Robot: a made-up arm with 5 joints. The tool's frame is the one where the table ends. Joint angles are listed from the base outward.
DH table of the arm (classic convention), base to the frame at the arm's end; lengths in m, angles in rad. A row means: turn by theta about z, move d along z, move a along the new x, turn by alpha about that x. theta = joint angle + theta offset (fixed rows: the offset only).
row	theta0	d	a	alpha
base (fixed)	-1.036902	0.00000	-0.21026	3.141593
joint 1	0.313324	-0.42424	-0.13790	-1.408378
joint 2	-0.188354	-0.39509	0.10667	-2.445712
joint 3	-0.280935	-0.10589	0.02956	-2.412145
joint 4	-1.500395	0.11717	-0.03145	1.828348
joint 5	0.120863	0.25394	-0.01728	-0.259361
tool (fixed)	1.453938	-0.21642	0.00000	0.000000
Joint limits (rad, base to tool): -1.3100..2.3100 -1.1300..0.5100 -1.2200..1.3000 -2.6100..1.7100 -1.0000..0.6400
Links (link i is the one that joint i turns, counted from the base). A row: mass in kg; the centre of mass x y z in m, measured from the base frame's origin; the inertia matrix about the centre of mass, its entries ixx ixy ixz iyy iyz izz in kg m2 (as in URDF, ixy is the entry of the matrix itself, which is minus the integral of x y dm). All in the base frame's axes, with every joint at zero. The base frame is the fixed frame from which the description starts. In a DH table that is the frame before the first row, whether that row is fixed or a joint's. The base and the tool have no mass.
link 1: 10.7; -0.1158 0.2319 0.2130; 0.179 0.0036 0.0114 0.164 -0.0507 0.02
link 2: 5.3; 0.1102 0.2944 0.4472; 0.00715 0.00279 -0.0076 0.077 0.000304 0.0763
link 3: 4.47; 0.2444 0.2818 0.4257; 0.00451 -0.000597 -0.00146 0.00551 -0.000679 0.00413
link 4: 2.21; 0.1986 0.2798 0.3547; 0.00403 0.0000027 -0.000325 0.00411 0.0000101 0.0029
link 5: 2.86; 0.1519 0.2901 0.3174; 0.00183 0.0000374 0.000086 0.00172 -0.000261 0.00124
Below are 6 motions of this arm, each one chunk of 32 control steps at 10 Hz.
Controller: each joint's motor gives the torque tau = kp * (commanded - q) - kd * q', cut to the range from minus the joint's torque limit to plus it. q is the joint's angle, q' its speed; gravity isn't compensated. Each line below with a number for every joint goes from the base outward.
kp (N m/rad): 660 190 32 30 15
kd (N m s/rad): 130 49 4.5 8.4 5.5
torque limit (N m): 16 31 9.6 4 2.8
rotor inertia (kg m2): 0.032 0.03 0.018 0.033 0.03
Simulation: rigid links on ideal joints. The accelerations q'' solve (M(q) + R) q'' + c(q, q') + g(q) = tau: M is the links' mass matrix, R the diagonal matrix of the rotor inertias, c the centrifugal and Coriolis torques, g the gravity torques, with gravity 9.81 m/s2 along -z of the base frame. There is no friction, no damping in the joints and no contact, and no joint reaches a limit. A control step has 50 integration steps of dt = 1/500 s. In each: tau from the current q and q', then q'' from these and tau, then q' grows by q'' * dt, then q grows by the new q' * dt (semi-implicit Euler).
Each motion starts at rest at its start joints. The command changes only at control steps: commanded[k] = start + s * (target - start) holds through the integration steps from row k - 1 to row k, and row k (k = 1, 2, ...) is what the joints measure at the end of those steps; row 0 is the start. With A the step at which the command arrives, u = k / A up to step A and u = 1 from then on. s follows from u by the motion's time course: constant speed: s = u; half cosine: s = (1 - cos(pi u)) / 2; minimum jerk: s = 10 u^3 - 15 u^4 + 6 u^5; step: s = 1 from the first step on.
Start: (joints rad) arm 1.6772 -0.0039 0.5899 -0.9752 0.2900
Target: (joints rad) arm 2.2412 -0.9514 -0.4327 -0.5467 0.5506
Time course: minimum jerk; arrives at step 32
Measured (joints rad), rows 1 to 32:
1: 1.6777 -0.0267 0.6030 -0.9802 0.2811
2: 1.6778 -0.0434 0.6096 -0.9836 0.2739
3: 1.6790 -0.0558 0.6095 -0.9856 0.2685
4: 1.6818 -0.0667 0.6043 -0.9859 0.2646
5: 1.6866 -0.0780 0.5943 -0.9844 0.2625
6: 1.6938 -0.0912 0.5793 -0.9811 0.2620
7: 1.7036 -0.1074 0.5590 -0.9756 0.2631
8: 1.7164 -0.1273 0.5331 -0.9679 0.2659
9: 1.7321 -0.1513 0.5017 -0.9581 0.2703
10: 1.7507 -0.1795 0.4648 -0.9460 0.2764
11: 1.7722 -0.2119 0.4229 -0.9318 0.2840
12: 1.7963 -0.2484 0.3762 -0.9156 0.2931
13: 1.8228 -0.2885 0.3255 -0.8975 0.3037
14: 1.8512 -0.3319 0.2714 -0.8778 0.3156
15: 1.8813 -0.3778 0.2148 -0.8568 0.3286
16: 1.9125 -0.4257 0.1565 -0.8346 0.3427
17: 1.9445 -0.4748 0.0973 -0.8115 0.3576
18: 1.9766 -0.5245 0.0382 -0.7881 0.3732
19: 2.0085 -0.5740 -0.0199 -0.7644 0.3892
20: 2.0396 -0.6224 -0.0761 -0.7410 0.4054
21: 2.0695 -0.6692 -0.1296 -0.7181 0.4217
22: 2.0977 -0.7136 -0.1796 -0.6960 0.4377
23: 2.1238 -0.7550 -0.2255 -0.6752 0.4532
24: 2.1476 -0.7929 -0.2667 -0.6558 0.4679
25: 2.1686 -0.8268 -0.3027 -0.6382 0.4817
26: 2.1868 -0.8564 -0.3333 -0.6225 0.4943
27: 2.2020 -0.8816 -0.3583 -0.6089 0.5057
28: 2.2142 -0.9022 -0.3779 -0.5975 0.5156
29: 2.2235 -0.9184 -0.3923 -0.5883 0.5241
30: 2.2302 -0.9305 -0.4020 -0.5811 0.5311
31: 2.2346 -0.9390 -0.4080 -0.5758 0.5367
32: 2.2373 -0.9447 -0.4112 -0.5720 0.5411

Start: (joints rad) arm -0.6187 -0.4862 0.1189 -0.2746 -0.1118
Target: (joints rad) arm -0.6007 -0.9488 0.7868 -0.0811 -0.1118
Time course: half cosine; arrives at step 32
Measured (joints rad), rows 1 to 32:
1: -0.6184 -0.4988 0.1253 -0.2834 -0.1195
2: -0.6186 -0.5085 0.1314 -0.2895 -0.1259
3: -0.6185 -0.5166 0.1380 -0.2933 -0.1309
4: -0.6183 -0.5243 0.1466 -0.2952 -0.1347
5: -0.6181 -0.5324 0.1575 -0.2956 -0.1376
6: -0.6177 -0.5414 0.1709 -0.2946 -0.1399
7: -0.6173 -0.5515 0.1869 -0.2926 -0.1416
8: -0.6168 -0.5629 0.2052 -0.2896 -0.1429
9: -0.6162 -0.5757 0.2257 -0.2857 -0.1438
10: -0.6156 -0.5898 0.2483 -0.2811 -0.1446
11: -0.6150 -0.6052 0.2727 -0.2759 -0.1451
12: -0.6142 -0.6217 0.2986 -0.2701 -0.1455
13: -0.6135 -0.6392 0.3259 -0.2638 -0.1457
14: -0.6127 -0.6576 0.3542 -0.2571 -0.1458
15: -0.6119 -0.6767 0.3833 -0.2501 -0.1459
16: -0.6110 -0.6963 0.4129 -0.2427 -0.1459
17: -0.6102 -0.7162 0.4428 -0.2351 -0.1458
18: -0.6093 -0.7363 0.4727 -0.2274 -0.1456
19: -0.6085 -0.7564 0.5022 -0.2197 -0.1454
20: -0.6077 -0.7762 0.5312 -0.2119 -0.1452
21: -0.6068 -0.7956 0.5592 -0.2042 -0.1450
22: -0.6060 -0.8144 0.5862 -0.1966 -0.1447
23: -0.6053 -0.8325 0.6117 -0.1893 -0.1444
24: -0.6046 -0.8496 0.6356 -0.1822 -0.1441
25: -0.6039 -0.8655 0.6577 -0.1756 -0.1438
26: -0.6033 -0.8802 0.6776 -0.1694 -0.1434
27: -0.6028 -0.8935 0.6953 -0.1637 -0.1431
28: -0.6023 -0.9052 0.7105 -0.1586 -0.1428
29: -0.6019 -0.9153 0.7231 -0.1541 -0.1425
30: -0.6015 -0.9236 0.7329 -0.1503 -0.1422
31: -0.6013 -0.9301 0.7398 -0.1473 -0.1419
32: -0.6011 -0.9346 0.7438 -0.1451 -0.1417

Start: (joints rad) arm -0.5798 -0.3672 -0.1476 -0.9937 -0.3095
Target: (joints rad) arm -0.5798 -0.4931 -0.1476 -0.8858 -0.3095
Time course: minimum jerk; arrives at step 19
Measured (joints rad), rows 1 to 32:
1: -0.5794 -0.3847 -0.1196 -0.9993 -0.3223
2: -0.5797 -0.3975 -0.1045 -1.0033 -0.3330
3: -0.5799 -0.4066 -0.0979 -1.0057 -0.3412
4: -0.5799 -0.4139 -0.0951 -1.0065 -0.3476
5: -0.5799 -0.4207 -0.0941 -1.0056 -0.3525
6: -0.5798 -0.4278 -0.0938 -1.0029 -0.3563
7: -0.5798 -0.4356 -0.0939 -0.9986 -0.3591
8: -0.5798 -0.4443 -0.0942 -0.9928 -0.3613
9: -0.5798 -0.4539 -0.0946 -0.9857 -0.3630
10: -0.5798 -0.4641 -0.0951 -0.9778 -0.3642
11: -0.5798 -0.4746 -0.0957 -0.9693 -0.3651
12: -0.5798 -0.4851 -0.0963 -0.9606 -0.3658
13: -0.5799 -0.4952 -0.0969 -0.9521 -0.3663
14: -0.5799 -0.5045 -0.0976 -0.9442 -0.3666
15: -0.5799 -0.5126 -0.0982 -0.9371 -0.3668
16: -0.5799 -0.5193 -0.0987 -0.9311 -0.3669
17: -0.5799 -0.5245 -0.0992 -0.9264 -0.3669
18: -0.5799 -0.5283 -0.0996 -0.9228 -0.3669
19: -0.5799 -0.5308 -0.0999 -0.9204 -0.3669
20: -0.5799 -0.5324 -0.1002 -0.9188 -0.3669
21: -0.5799 -0.5334 -0.1003 -0.9176 -0.3669
22: -0.5798 -0.5341 -0.1005 -0.9169 -0.3668
23: -0.5798 -0.5345 -0.1006 -0.9164 -0.3668
24: -0.5798 -0.5348 -0.1006 -0.9160 -0.3668
25: -0.5798 -0.5350 -0.1007 -0.9158 -0.3668
26: -0.5798 -0.5351 -0.1007 -0.9156 -0.3667
27: -0.5798 -0.5352 -0.1007 -0.9155 -0.3667
28: -0.5798 -0.5353 -0.1007 -0.9154 -0.3667
29: -0.5798 -0.5353 -0.1007 -0.9154 -0.3667
30: -0.5798 -0.5353 -0.1007 -0.9154 -0.3667
31: -0.5798 -0.5353 -0.1007 -0.9153 -0.3667
32: -0.5798 -0.5353 -0.1007 -0.9153 -0.3667

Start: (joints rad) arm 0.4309 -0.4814 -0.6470 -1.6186 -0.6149
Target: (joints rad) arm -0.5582 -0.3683 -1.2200 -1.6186 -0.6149
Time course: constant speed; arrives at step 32
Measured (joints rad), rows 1 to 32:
1: 0.4195 -0.4968 -0.6066 -1.6223 -0.6290
2: 0.3995 -0.5073 -0.5920 -1.6255 -0.6410
3: 0.3750 -0.5130 -0.5954 -1.6276 -0.6501
4: 0.3478 -0.5157 -0.6066 -1.6290 -0.6570
5: 0.3191 -0.5164 -0.6212 -1.6298 -0.6622
6: 0.2895 -0.5157 -0.6372 -1.6303 -0.6660
7: 0.2594 -0.5142 -0.6538 -1.6304 -0.6688
8: 0.2289 -0.5120 -0.6707 -1.6303 -0.6708
9: 0.1983 -0.5095 -0.6878 -1.6301 -0.6723
10: 0.1675 -0.5067 -0.7050 -1.6297 -0.6732
11: 0.1367 -0.5038 -0.7222 -1.6292 -0.6738
12: 0.1059 -0.5007 -0.7395 -1.6287 -0.6741
13: 0.0750 -0.4976 -0.7568 -1.6281 -0.6742
14: 0.0441 -0.4944 -0.7742 -1.6274 -0.6742
15: 0.0132 -0.4911 -0.7916 -1.6267 -0.6740
16: -0.0177 -0.4878 -0.8091 -1.6260 -0.6737
17: -0.0486 -0.4845 -0.8266 -1.6252 -0.6733
18: -0.0795 -0.4812 -0.8442 -1.6244 -0.6729
19: -0.1104 -0.4779 -0.8618 -1.6236 -0.6724
20: -0.1413 -0.4746 -0.8795 -1.6228 -0.6718
21: -0.1722 -0.4712 -0.8972 -1.6219 -0.6713
22: -0.2031 -0.4678 -0.9150 -1.6211 -0.6707
23: -0.2340 -0.4645 -0.9328 -1.6202 -0.6700
24: -0.2649 -0.4611 -0.9507 -1.6193 -0.6694
25: -0.2958 -0.4577 -0.9686 -1.6184 -0.6687
26: -0.3268 -0.4543 -0.9866 -1.6174 -0.6681
27: -0.3577 -0.4508 -1.0047 -1.6165 -0.6674
28: -0.3886 -0.4474 -1.0228 -1.6155 -0.6667
29: -0.4195 -0.4440 -1.0409 -1.6145 -0.6660
30: -0.4504 -0.4405 -1.0591 -1.6136 -0.6653
31: -0.4813 -0.4371 -1.0774 -1.6126 -0.6645
32: -0.5122 -0.4336 -1.0957 -1.6115 -0.6638

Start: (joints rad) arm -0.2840 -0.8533 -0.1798 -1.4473 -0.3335
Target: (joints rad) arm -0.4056 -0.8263 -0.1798 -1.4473 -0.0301
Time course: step
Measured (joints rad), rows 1 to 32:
1: -0.3223 -0.8462 -0.1615 -1.4594 -0.2797
2: -0.3573 -0.8476 -0.1478 -1.4654 -0.2361
3: -0.3776 -0.8477 -0.1429 -1.4696 -0.2030
4: -0.3894 -0.8473 -0.1415 -1.4726 -0.1779
5: -0.3962 -0.8466 -0.1413 -1.4747 -0.1588
6: -0.4001 -0.8461 -0.1414 -1.4761 -0.1442
7: -0.4024 -0.8456 -0.1416 -1.4771 -0.1332
8: -0.4038 -0.8453 -0.1418 -1.4777 -0.1247
9: -0.4045 -0.8450 -0.1419 -1.4782 -0.1183
10: -0.4050 -0.8448 -0.1421 -1.4784 -0.1134
11: -0.4052 -0.8447 -0.1421 -1.4786 -0.1097
12: -0.4054 -0.8446 -0.1422 -1.4787 -0.1068
13: -0.4055 -0.8445 -0.1422 -1.4788 -0.1047
14: -0.4055 -0.8445 -0.1423 -1.4788 -0.1030
15: -0.4056 -0.8444 -0.1423 -1.4789 -0.1018
16: -0.4056 -0.8444 -0.1423 -1.4789 -0.1008
17: -0.4056 -0.8444 -0.1423 -1.4789 -0.1001
18: -0.4056 -0.8444 -0.1423 -1.4789 -0.0995
19: -0.4056 -0.8444 -0.1424 -1.4789 -0.0991
20: -0.4056 -0.8444 -0.1424 -1.4789 -0.0988
21: -0.4056 -0.8444 -0.1424 -1.4789 -0.0985
22: -0.4056 -0.8444 -0.1424 -1.4789 -0.0983
23: -0.4056 -0.8444 -0.1424 -1.4789 -0.0982
24: -0.4056 -0.8444 -0.1424 -1.4789 -0.0981
25: -0.4056 -0.8444 -0.1424 -1.4789 -0.0980
26: -0.4056 -0.8444 -0.1424 -1.4789 -0.0979
27: -0.4056 -0.8444 -0.1424 -1.4789 -0.0979
28: -0.4056 -0.8444 -0.1424 -1.4789 -0.0979
29: -0.4056 -0.8444 -0.1424 -1.4789 -0.0978
30: -0.4056 -0.8444 -0.1424 -1.4789 -0.0978
31: -0.4056 -0.8444 -0.1424 -1.4789 -0.0978
32: -0.4056 -0.8444 -0.1424 -1.4789 -0.0978

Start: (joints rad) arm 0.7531 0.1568 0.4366 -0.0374 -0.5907
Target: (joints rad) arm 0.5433 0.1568 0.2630 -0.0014 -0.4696
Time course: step
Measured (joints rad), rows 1 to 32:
1: 0.7019 0.1364 0.3516 -0.0333 -0.5752
2: 0.6360 0.1170 0.3182 -0.0238 -0.5653
3: 0.5973 0.1047 0.3012 -0.0178 -0.5576
4: 0.5748 0.0969 0.2922 -0.0142 -0.5515
5: 0.5616 0.0920 0.2874 -0.0120 -0.5467
6: 0.5540 0.0889 0.2848 -0.0106 -0.5430
7: 0.5495 0.0869 0.2833 -0.0097 -0.5400
8: 0.5469 0.0857 0.2825 -0.0092 -0.5377
9: 0.5454 0.0849 0.2821 -0.0089 -0.5360
10: 0.5445 0.0843 0.2818 -0.0087 -0.5346
11: 0.5440 0.0840 0.2817 -0.0085 -0.5335
12: 0.5437 0.0838 0.2816 -0.0085 -0.5327
13: 0.5435 0.0837 0.2816 -0.0084 -0.5321
14: 0.5434 0.0836 0.2815 -0.0084 -0.5316
15: 0.5434 0.0835 0.2815 -0.0084 -0.5312
16: 0.5433 0.0835 0.2815 -0.0084 -0.5309
17: 0.5433 0.0835 0.2815 -0.0083 -0.5307
18: 0.5433 0.0834 0.2815 -0.0083 -0.5305
19: 0.5433 0.0834 0.2815 -0.0083 -0.5304
20: 0.5433 0.0834 0.2815 -0.0083 -0.5303
21: 0.5433 0.0834 0.2815 -0.0083 -0.5302
22: 0.5433 0.0834 0.2815 -0.0083 -0.5302
23: 0.5433 0.0834 0.2815 -0.0083 -0.5301
24: 0.5433 0.0834 0.2815 -0.0083 -0.5301
25: 0.5433 0.0834 0.2815 -0.0083 -0.5301
26: 0.5433 0.0834 0.2815 -0.0083 -0.5300
27: 0.5433 0.0834 0.2815 -0.0083 -0.5300
28: 0.5433 0.0834 0.2815 -0.0083 -0.5300
29: 0.5433 0.0834 0.2815 -0.0083 -0.5300
30: 0.5433 0.0834 0.2815 -0.0083 -0.5300
31: 0.5433 0.0834 0.2815 -0.0083 -0.5300
32: 0.5433 0.0834 0.2815 -0.0083 -0.5300

